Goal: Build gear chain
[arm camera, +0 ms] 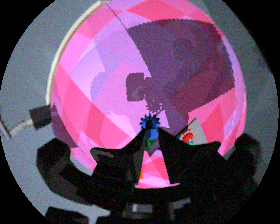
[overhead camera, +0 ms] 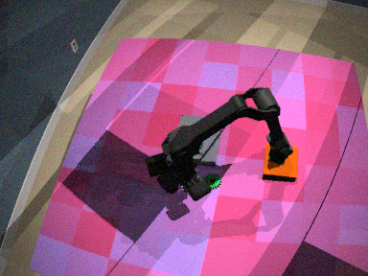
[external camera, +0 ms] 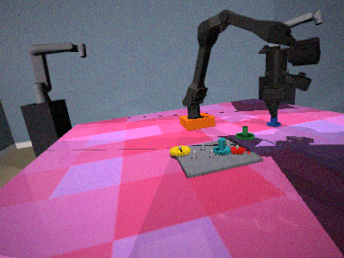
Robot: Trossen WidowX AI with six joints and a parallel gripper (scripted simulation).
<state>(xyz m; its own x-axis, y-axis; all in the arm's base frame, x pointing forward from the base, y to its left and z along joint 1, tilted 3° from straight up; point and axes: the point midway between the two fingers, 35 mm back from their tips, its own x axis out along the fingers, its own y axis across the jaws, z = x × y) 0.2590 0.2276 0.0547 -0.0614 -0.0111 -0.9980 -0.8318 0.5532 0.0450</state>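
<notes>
Now: the teal gear 190 mm to the right of my gripper tip, 60 mm below it and 60 mm ahead of it. Round my gripper tip: blue gear 10 mm below; red gear 150 mm to the right, 70 mm ahead, 60 mm below; green gear 70 mm to the right, 60 mm below, 50 mm behind.
</notes>
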